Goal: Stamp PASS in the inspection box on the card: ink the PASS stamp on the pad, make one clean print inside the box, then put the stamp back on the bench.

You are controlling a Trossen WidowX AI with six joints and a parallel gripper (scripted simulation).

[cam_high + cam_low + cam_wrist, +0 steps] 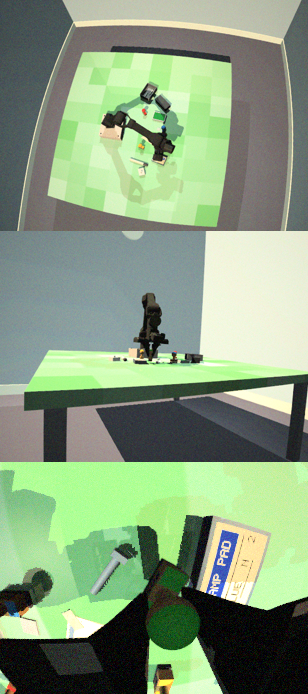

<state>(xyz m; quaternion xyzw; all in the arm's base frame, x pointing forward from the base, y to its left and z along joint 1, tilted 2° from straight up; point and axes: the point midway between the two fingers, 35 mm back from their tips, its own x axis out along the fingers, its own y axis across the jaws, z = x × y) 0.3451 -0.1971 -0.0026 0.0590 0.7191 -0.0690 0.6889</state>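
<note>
Now: gripper tip 25 cm to the right of the green ink pad and 3 cm above it. The rest, counted from my gripper tip: blue-and-white pad 6 cm to the right, 2 cm below, 1 cm behind; then cream card 10 cm to the left, 7 cm behind, 4 cm below; then green-knobbed stamp right at my gripper tip.
</note>
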